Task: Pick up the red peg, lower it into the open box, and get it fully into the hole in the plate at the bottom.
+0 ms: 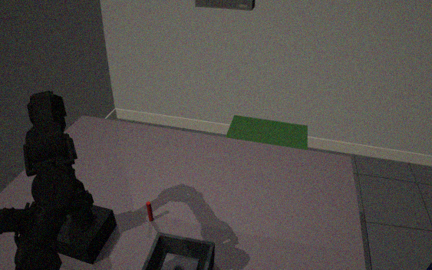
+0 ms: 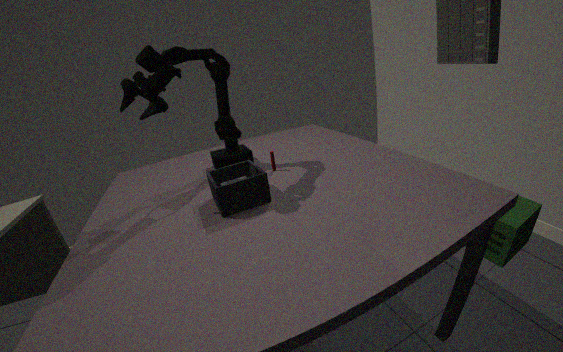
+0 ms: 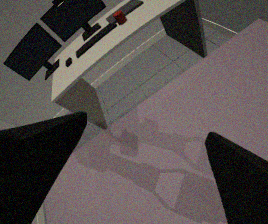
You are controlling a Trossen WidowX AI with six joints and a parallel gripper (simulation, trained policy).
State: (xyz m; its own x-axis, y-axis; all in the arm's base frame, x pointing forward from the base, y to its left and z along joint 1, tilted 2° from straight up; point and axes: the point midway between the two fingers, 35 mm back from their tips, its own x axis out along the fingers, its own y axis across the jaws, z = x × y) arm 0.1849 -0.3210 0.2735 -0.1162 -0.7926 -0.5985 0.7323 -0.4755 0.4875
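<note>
The red peg lies 470 mm to the left of my gripper tip, 300 mm below it and 10 mm behind it. From my gripper tip the other things lie so: dark box: 310 mm below, 290 mm to the left, 150 mm ahead.
</note>
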